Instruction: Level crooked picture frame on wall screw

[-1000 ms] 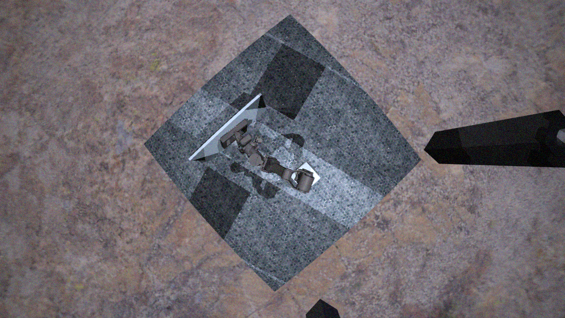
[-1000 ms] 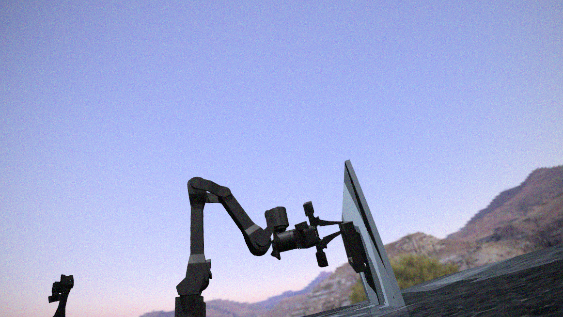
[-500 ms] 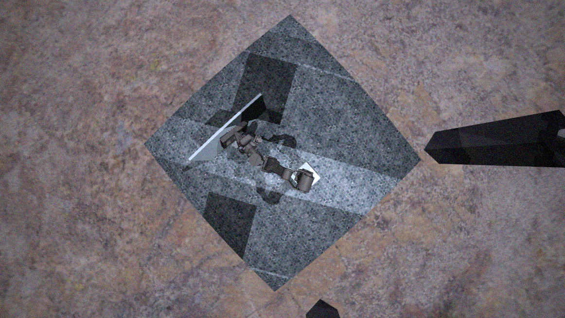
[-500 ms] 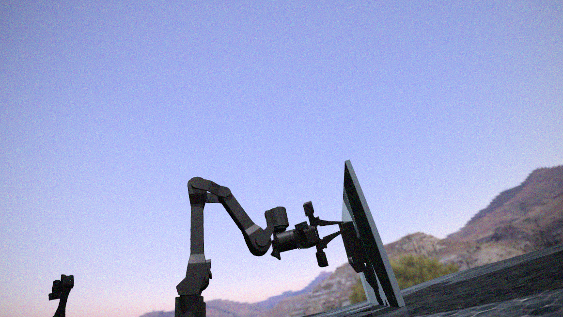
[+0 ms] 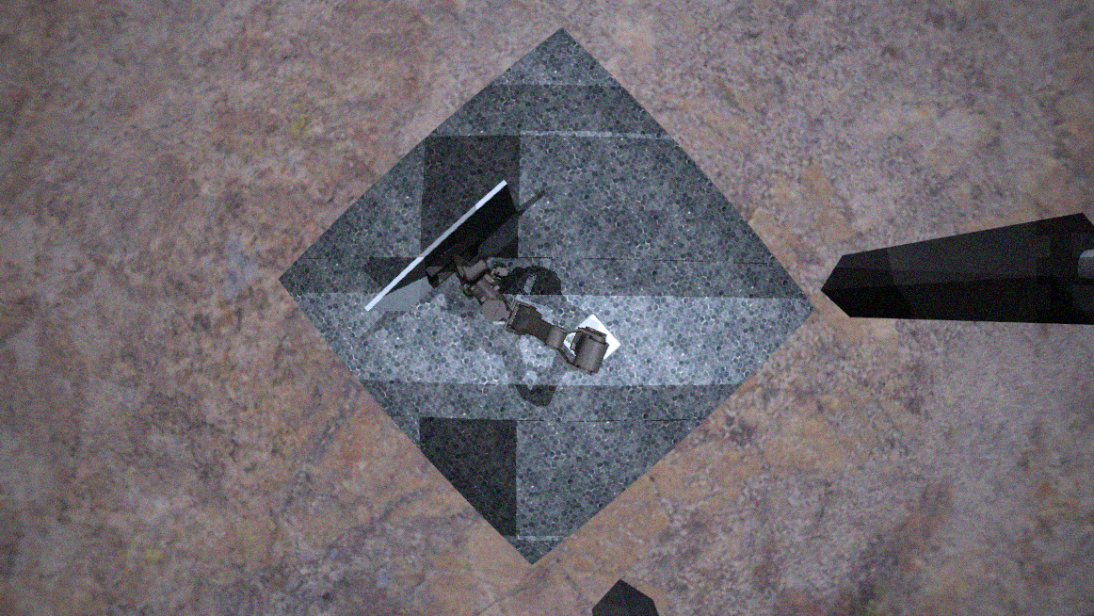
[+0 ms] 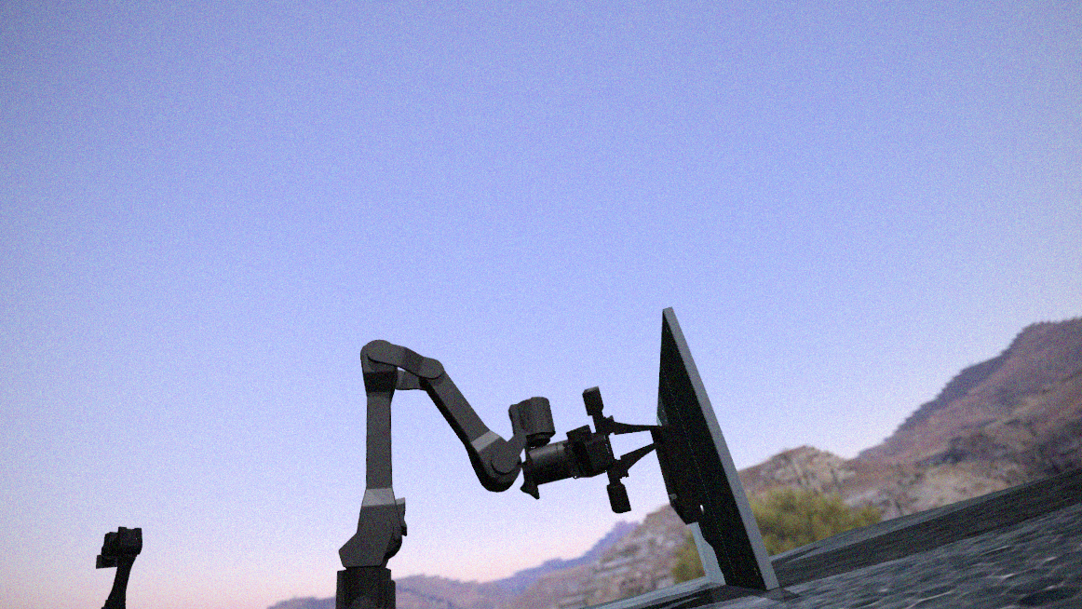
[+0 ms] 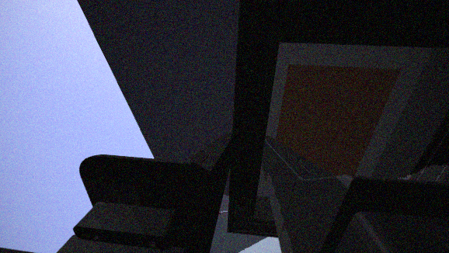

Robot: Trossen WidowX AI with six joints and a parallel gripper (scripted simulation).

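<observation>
Right now my gripper tip is 5 cm above the picture frame, 1 cm to the right of it and 1 cm short of it. The rest, counted from my gripper tip: wall panel 7 cm below, 3 cm ahead, 1 cm to the left.
</observation>
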